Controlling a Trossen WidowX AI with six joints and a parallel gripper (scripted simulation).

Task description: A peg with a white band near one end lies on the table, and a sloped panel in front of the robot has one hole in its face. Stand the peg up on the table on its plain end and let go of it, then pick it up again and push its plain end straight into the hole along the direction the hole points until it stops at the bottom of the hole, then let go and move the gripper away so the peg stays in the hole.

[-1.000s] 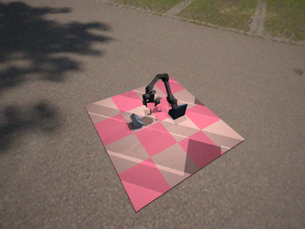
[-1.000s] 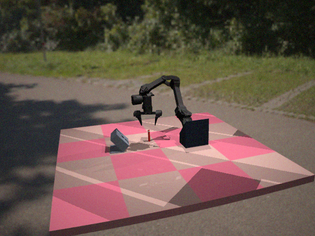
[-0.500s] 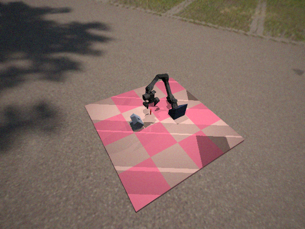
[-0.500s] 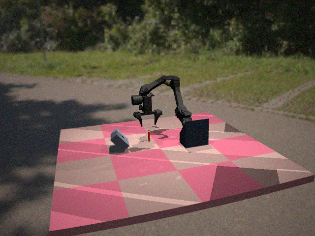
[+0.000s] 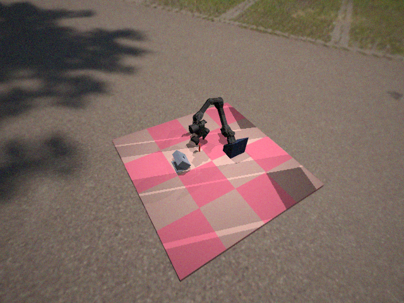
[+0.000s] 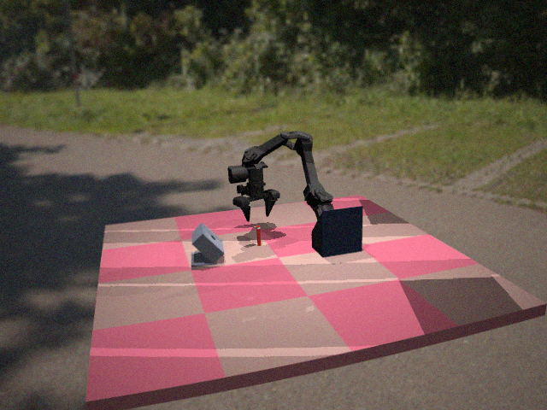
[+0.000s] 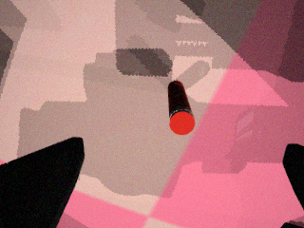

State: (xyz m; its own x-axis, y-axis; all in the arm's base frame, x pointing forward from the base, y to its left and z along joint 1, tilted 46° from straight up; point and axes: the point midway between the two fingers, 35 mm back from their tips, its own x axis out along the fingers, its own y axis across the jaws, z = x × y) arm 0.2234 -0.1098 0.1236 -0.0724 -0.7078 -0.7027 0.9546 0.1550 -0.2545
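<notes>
My gripper tip is 50 mm above the peg. From my gripper tip the other things lie so: sloped panel: 210 mm ahead, 40 mm to the left, 50 mm below.
</notes>
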